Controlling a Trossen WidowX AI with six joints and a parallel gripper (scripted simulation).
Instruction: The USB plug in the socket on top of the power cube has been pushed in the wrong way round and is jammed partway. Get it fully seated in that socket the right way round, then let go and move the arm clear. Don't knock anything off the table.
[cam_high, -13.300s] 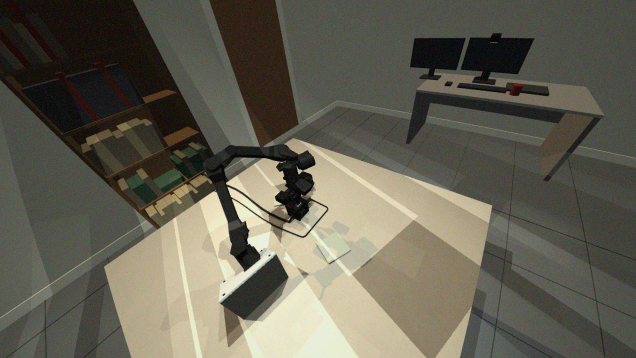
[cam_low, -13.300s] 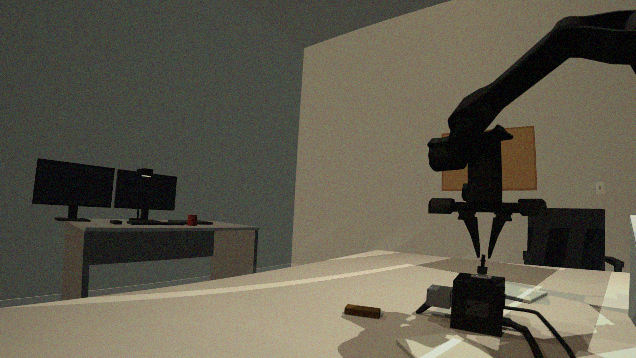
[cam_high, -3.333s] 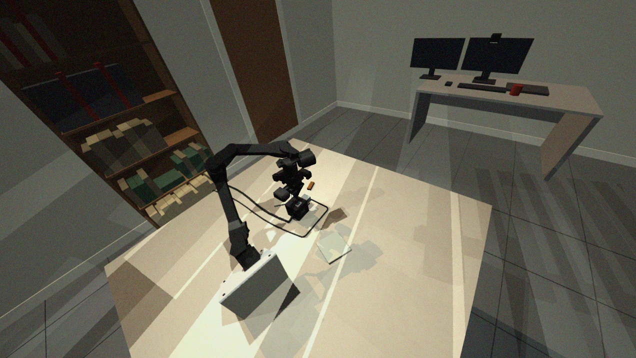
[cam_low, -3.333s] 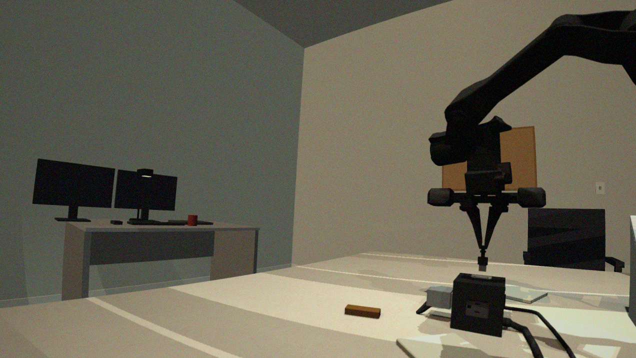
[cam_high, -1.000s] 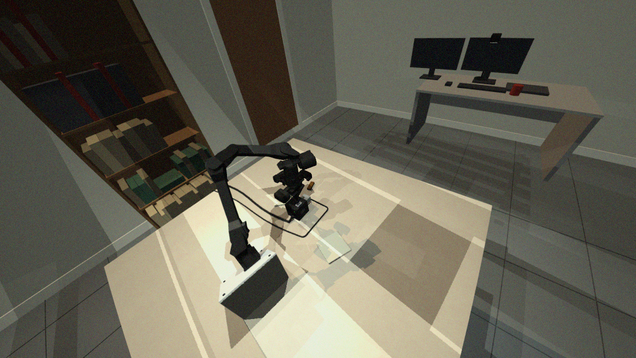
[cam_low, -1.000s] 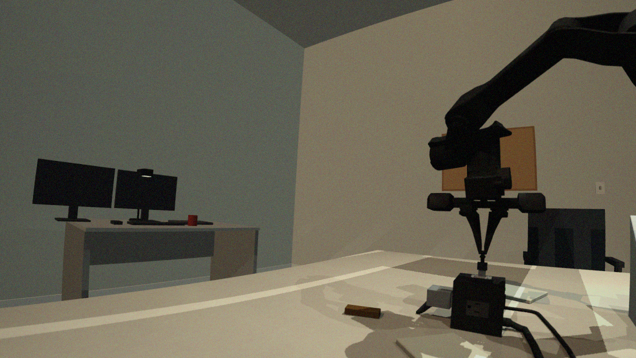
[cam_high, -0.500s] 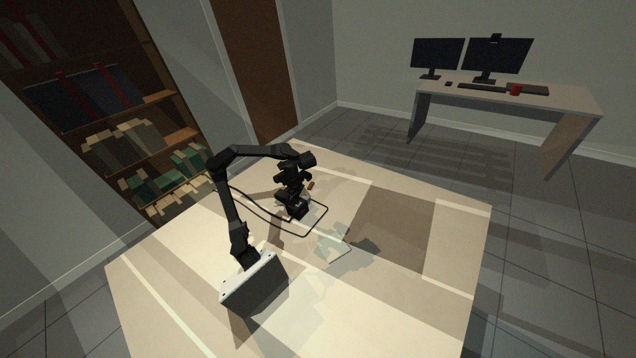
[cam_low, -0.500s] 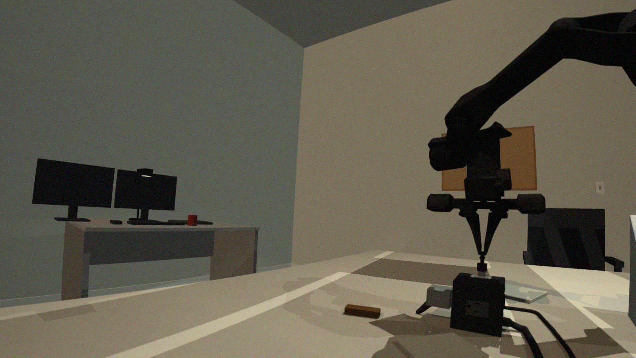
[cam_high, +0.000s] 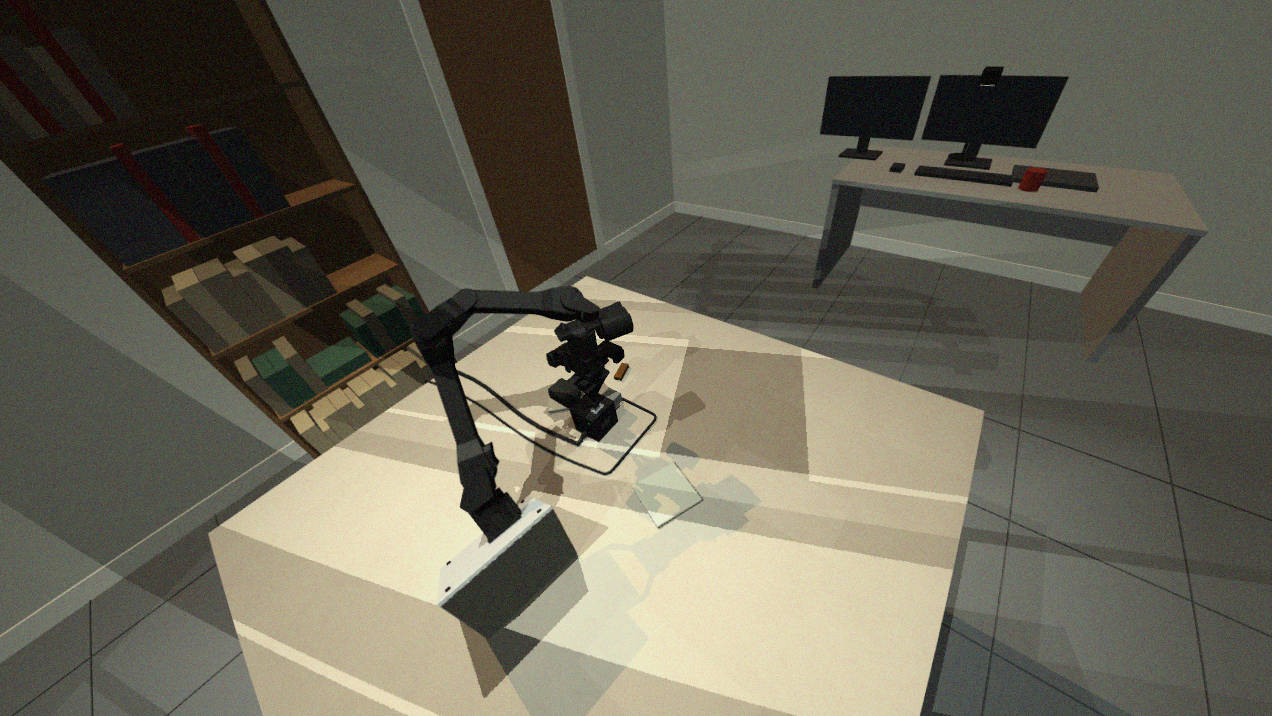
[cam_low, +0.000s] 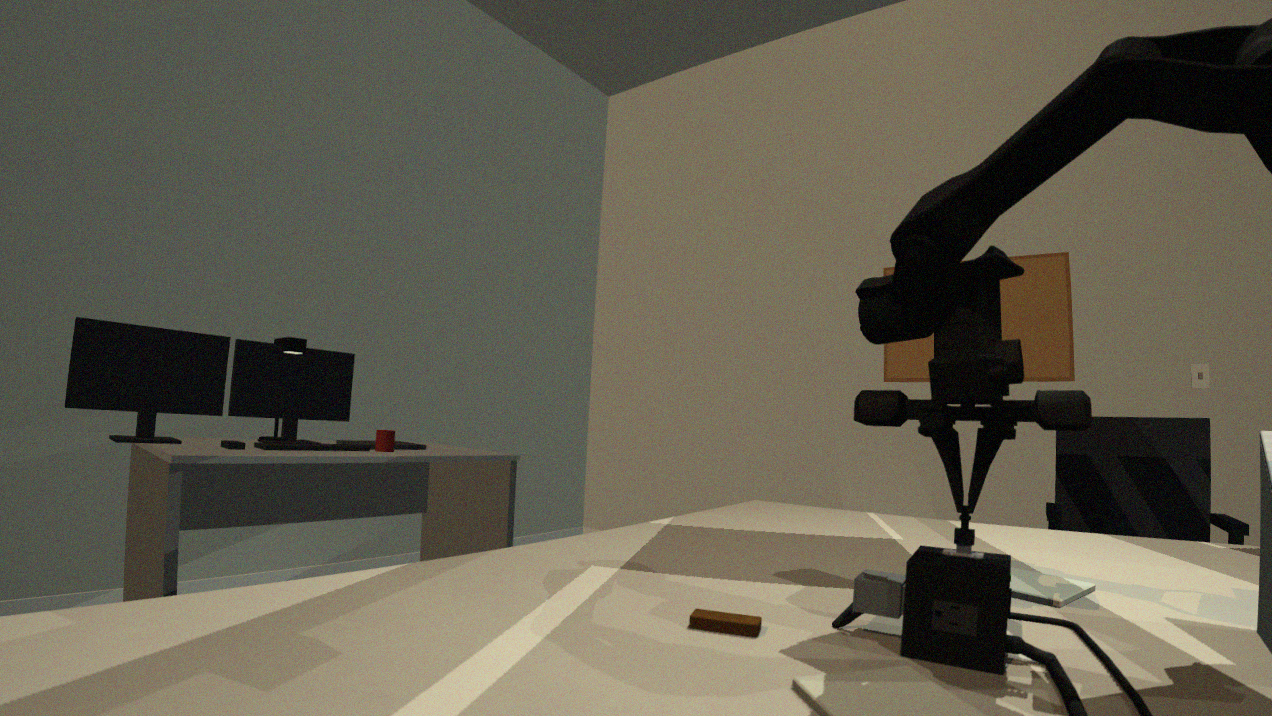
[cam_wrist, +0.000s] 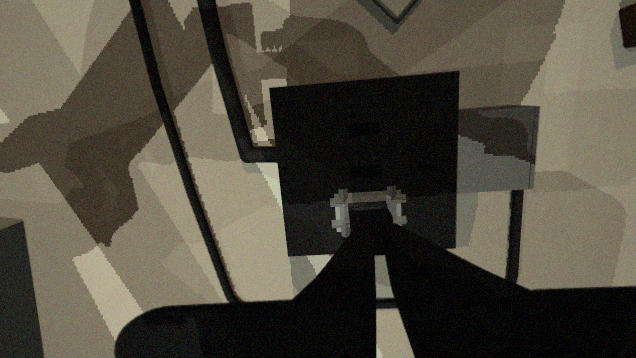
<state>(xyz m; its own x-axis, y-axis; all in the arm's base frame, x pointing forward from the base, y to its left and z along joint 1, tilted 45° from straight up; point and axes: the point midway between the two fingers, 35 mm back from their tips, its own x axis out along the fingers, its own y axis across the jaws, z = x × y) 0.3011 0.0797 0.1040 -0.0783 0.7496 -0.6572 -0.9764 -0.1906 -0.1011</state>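
Right now my gripper tip is 20 mm above the dark usb plug. The rest, counted from my gripper tip: pale flat pad 10 mm behind, 240 mm to the right, 110 mm below; then brown block 160 mm ahead, 110 mm to the left, 110 mm below.
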